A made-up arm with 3 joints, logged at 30 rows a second.
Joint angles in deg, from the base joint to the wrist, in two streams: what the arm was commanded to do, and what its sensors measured. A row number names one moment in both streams.
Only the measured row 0 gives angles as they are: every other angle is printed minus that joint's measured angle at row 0.
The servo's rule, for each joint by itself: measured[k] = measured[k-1] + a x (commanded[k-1-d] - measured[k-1]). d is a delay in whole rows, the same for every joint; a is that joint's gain. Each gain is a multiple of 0.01, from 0.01 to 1. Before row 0 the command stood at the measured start. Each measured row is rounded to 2 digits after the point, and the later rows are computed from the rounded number. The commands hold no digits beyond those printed.
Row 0, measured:
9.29, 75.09, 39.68
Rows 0 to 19, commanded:
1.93, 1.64, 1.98
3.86, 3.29, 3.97
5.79, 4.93, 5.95
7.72, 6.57, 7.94
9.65, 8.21, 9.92
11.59, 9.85, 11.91
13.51, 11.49, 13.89
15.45, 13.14, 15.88
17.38, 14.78, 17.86
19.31, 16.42, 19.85
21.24, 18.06, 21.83
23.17, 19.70, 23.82
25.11, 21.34, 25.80
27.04, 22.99, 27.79
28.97, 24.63, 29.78
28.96, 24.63, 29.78
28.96, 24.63, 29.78
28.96, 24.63, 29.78
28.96, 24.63, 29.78
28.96, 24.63, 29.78
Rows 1 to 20, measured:
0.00, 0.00, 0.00
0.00, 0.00, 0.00
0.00, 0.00, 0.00
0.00, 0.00, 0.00
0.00, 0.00, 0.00
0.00, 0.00, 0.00
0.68, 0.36, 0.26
1.79, 1.00, 0.74
3.19, 1.86, 1.42
4.78, 2.90, 2.27
6.48, 4.07, 3.26
8.27, 5.34, 4.38
10.10, 6.69, 5.62
11.97, 8.11, 6.95
13.86, 9.58, 8.37
15.77, 11.08, 9.86
17.68, 12.62, 11.42
19.60, 14.18, 13.03
21.53, 15.76, 14.69
23.46, 17.35, 16.39
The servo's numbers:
d 6
a 0.35 0.22 0.13

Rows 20 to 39, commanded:
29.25, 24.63, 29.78
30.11, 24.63, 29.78
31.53, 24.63, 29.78
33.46, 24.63, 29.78
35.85, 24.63, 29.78
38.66, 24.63, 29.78
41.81, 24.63, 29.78
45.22, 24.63, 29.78
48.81, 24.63, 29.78
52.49, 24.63, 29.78
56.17, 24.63, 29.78
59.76, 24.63, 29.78
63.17, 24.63, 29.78
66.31, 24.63, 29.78
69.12, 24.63, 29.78
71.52, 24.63, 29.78
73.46, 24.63, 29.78
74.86, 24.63, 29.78
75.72, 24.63, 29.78
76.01, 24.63, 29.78
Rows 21 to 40, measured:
25.39, 18.95, 18.13
26.64, 20.20, 19.64
27.45, 21.17, 20.96
27.98, 21.93, 22.11
28.32, 22.52, 23.11
28.54, 22.98, 23.98
28.79, 23.34, 24.73
29.25, 23.62, 25.39
30.05, 23.84, 25.96
31.24, 24.01, 26.46
32.85, 24.15, 26.89
34.88, 24.26, 27.27
37.31, 24.34, 27.60
40.08, 24.40, 27.88
43.14, 24.45, 28.13
46.41, 24.49, 28.34
49.83, 24.52, 28.53
53.31, 24.54, 28.69
56.76, 24.56, 28.83
60.10, 24.58, 28.95

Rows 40 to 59, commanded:
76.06, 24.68, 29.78
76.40, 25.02, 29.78
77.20, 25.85, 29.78
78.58, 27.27, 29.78
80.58, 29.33, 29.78
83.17, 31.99, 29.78
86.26, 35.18, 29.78
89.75, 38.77, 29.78
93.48, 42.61, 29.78
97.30, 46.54, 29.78
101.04, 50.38, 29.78
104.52, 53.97, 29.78
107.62, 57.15, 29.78
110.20, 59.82, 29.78
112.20, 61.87, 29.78
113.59, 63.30, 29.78
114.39, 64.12, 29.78
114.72, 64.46, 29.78
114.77, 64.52, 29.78
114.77, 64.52, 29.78
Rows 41 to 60, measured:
63.26, 24.59, 29.06
66.15, 24.60, 29.15
68.71, 24.61, 29.23
70.86, 24.61, 29.30
72.56, 24.61, 29.36
73.77, 24.61, 29.41
74.57, 24.63, 29.46
75.21, 24.72, 29.50
75.91, 24.97, 29.54
76.84, 25.48, 29.57
78.15, 26.33, 29.60
79.91, 27.58, 29.62
82.13, 29.25, 29.64
84.80, 31.34, 29.66
87.84, 33.82, 29.68
91.15, 36.62, 29.69
94.61, 39.65, 29.70
98.08, 42.80, 29.71
101.42, 45.96, 29.72
104.49, 49.01, 29.73

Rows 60 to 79, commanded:
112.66, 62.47, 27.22
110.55, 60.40, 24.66
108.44, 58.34, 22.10
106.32, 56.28, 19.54
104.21, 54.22, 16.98
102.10, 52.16, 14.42
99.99, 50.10, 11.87
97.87, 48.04, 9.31
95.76, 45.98, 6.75
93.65, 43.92, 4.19
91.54, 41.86, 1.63
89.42, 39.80, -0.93
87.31, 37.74, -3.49
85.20, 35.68, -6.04
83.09, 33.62, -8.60
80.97, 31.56, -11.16
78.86, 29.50, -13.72
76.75, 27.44, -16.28
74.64, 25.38, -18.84
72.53, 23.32, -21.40
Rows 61 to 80, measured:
107.19, 51.84, 29.74
109.43, 54.36, 29.75
111.17, 56.51, 29.75
112.41, 58.26, 29.75
113.24, 59.64, 29.75
113.78, 60.71, 29.75
113.39, 61.10, 29.42
112.40, 60.95, 28.80
111.01, 60.38, 27.93
109.37, 59.48, 26.84
107.56, 58.32, 25.56
105.65, 56.96, 24.11
103.67, 55.45, 22.52
101.64, 53.82, 20.80
99.58, 52.10, 18.97
97.50, 50.30, 17.05
95.41, 48.44, 15.05
93.31, 46.54, 12.97
91.21, 44.60, 10.83
89.11, 42.64, 8.64

